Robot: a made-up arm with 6 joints.
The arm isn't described. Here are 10 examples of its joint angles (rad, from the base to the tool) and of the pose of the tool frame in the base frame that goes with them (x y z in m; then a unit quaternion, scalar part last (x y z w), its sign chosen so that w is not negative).
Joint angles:
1: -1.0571 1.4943 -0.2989 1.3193 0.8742 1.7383
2: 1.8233 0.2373 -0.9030 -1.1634 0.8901 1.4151
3: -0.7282 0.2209 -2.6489 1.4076 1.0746 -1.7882
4: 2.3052 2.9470 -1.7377 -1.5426 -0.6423 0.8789
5: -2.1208 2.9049 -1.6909 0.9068 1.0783 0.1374
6: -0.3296 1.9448 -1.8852 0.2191 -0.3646 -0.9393
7: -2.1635 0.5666 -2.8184 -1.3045 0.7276 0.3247
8: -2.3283 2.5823 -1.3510 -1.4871 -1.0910 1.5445
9: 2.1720 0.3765 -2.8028 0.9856 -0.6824 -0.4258
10: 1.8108 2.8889 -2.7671 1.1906 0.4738 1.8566
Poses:
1: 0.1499 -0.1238 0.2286 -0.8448 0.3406 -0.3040 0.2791
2: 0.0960 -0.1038 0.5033 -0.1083 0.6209 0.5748 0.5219
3: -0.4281 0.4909 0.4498 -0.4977 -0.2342 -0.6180 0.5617
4: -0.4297 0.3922 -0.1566 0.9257 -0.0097 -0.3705 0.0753
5: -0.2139 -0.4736 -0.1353 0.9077 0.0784 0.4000 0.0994
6: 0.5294 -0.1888 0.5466 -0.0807 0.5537 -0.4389 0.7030
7: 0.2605 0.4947 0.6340 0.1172 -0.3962 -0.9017 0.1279
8: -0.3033 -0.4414 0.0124 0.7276 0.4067 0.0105 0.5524
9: 0.4194 -0.5243 0.4863 0.5997 -0.2309 0.7656 0.0297
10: -0.2200 0.7315 0.1711 -0.3169 -0.7068 -0.2820 0.5661
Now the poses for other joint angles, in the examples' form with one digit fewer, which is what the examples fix.
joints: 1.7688 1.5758 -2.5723 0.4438 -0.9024 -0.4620
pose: 0.005 0.138 0.868 0.243 0.038 0.714 0.655
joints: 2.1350 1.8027 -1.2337 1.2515 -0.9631 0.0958
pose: -0.186 0.430 0.392 -0.052 0.718 0.639 0.272
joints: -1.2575 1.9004 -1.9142 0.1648 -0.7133 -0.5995
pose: 0.151 -0.499 0.608 0.188 0.325 -0.719 0.585
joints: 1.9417 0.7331 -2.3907 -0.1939 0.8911 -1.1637
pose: 0.112 -0.248 0.777 -0.348 0.055 0.276 0.894
